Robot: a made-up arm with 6 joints.
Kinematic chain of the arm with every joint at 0, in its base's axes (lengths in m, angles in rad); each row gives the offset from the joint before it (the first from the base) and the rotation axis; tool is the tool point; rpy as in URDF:
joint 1: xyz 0 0 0.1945 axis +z
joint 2: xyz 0 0 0 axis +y
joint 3: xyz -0.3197 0 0.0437 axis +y
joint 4: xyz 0.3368 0 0.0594 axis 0.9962 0 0.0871
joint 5: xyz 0 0 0 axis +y
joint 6: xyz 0.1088 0 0.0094 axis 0.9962 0 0.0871
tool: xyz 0 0 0 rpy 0 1.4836 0
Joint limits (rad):
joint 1: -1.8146..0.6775
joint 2: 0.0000..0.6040
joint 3: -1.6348..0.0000
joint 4: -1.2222..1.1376
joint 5: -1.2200..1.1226
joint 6: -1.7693..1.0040
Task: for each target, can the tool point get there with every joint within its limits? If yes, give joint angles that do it. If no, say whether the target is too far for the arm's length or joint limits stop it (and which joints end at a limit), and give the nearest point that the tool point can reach.
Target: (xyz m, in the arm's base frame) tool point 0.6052 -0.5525 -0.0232
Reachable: no: too far | nearest point 0.1322 -0.1206 0.2404 | short by 0.693 m
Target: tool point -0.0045 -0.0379 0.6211
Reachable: yes | joints -1.5828 0.2619 -0.8111 0.2947 -0.1293 -0.9908
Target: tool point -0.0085 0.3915 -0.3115
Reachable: no: joint limits stop it (at a limit: joint 1, joint 2, joint 3) | nearest point 0.0461 0.1011 0.1762 | short by 0.570 m
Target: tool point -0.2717 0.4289 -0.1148
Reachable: no: joint limits stop it (at a limit: joint 1, joint 2, joint 3, joint 5) | nearest point 0.0162 0.1177 0.1983 | short by 0.527 m
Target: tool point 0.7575 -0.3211 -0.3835
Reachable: no: too far | nearest point 0.1427 -0.0605 0.1979 | short by 0.885 m
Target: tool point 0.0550 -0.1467 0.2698
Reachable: yes | joints -1.4191 0.5013 -0.2023 0.5134 0.6432 -0.4057
